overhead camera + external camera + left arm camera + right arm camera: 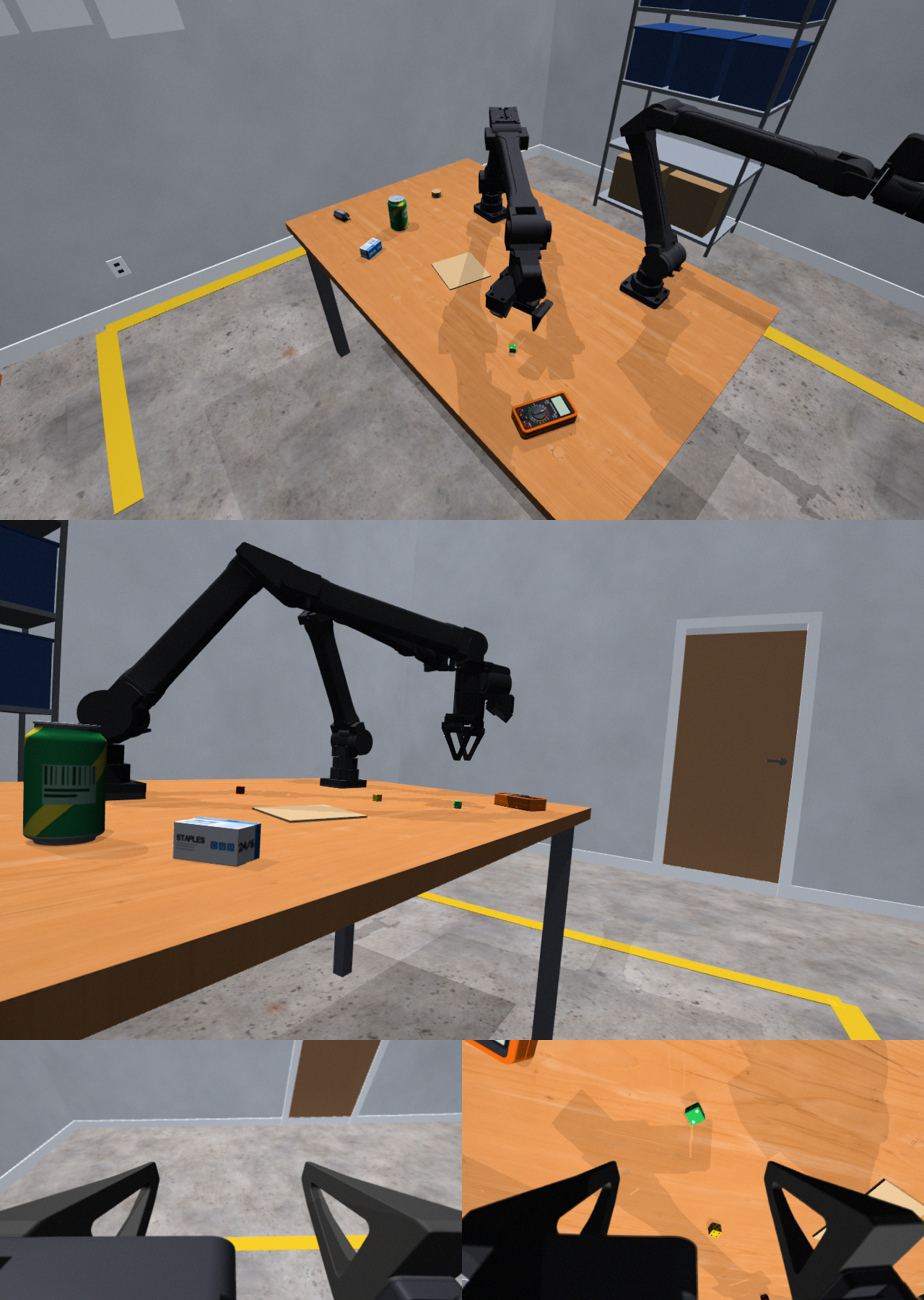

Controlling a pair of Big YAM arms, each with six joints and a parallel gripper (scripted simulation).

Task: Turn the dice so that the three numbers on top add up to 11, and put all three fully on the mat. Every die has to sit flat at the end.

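Now: right hand 11 cm above the green die. Round my right hand: yellow die: 18 cm behind, 7 cm to the right, 11 cm below; then tan mat: 12 cm behind, 33 cm to the right, 12 cm below; then red die: 41 cm behind, 26 cm to the right, 11 cm below.
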